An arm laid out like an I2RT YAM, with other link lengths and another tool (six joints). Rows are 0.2 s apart.
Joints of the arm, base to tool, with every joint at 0 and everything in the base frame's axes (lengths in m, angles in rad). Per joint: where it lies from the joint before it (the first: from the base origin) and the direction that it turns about. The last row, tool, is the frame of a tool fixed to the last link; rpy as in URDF.
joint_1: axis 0 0 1 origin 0 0 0.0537
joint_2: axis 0 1 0 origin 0.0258 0.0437 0.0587
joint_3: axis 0 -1 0 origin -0.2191 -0.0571 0
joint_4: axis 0 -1 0 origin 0.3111 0.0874 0.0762
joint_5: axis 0 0 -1 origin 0.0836 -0.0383 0.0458
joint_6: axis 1 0 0 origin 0.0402 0 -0.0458
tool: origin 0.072 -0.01 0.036 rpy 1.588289 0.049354 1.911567
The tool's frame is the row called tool.
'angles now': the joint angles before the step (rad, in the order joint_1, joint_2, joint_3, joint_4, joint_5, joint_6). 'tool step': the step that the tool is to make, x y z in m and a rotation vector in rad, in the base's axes. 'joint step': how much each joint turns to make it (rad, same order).
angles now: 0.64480 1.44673 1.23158 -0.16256 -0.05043 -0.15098
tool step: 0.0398 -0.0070 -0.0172 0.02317 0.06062 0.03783
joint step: -0.08126 0.12649 0.08837 0.00173 -0.13049 0.00350
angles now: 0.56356 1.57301 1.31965 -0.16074 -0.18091 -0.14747
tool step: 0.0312 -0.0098 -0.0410 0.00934 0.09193 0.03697
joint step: -0.06750 0.11718 0.03432 0.00901 -0.11772 0.00367
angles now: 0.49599 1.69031 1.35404 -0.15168 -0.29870 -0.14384
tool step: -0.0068 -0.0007 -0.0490 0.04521 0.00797 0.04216
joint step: -0.00652 0.01583 -0.15270 0.18849 -0.06328 0.01726
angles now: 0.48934 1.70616 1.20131 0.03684 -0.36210 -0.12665
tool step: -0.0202 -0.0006 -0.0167 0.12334 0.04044 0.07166
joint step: -0.00106 -0.03710 -0.13478 0.15819 -0.12016 0.09313
